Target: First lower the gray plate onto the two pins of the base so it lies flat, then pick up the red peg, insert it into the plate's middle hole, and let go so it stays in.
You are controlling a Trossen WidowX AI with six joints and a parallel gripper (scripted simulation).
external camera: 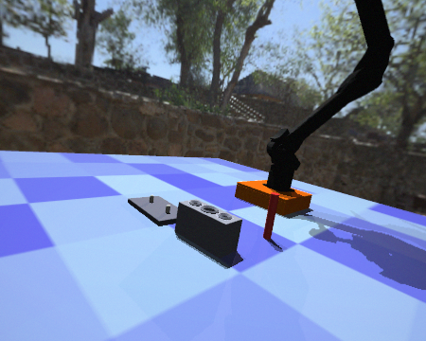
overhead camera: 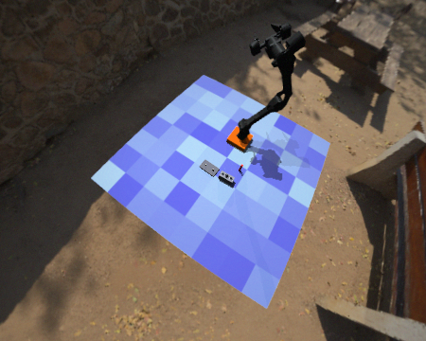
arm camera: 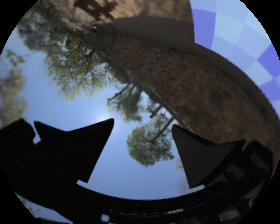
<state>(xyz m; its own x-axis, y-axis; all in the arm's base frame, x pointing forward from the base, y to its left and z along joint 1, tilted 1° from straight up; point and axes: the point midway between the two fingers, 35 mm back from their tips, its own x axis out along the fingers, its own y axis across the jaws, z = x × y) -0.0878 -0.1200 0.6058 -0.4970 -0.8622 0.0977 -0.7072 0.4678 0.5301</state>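
Right now my gripper tip is 610 mm above the gray plate, 440 mm short of it and 280 mm to the right of it. The rest, counted from my gripper tip: dark base: 640 mm below, 460 mm ahead, 140 mm to the left; red peg: 610 mm below, 320 mm ahead, 300 mm to the left.
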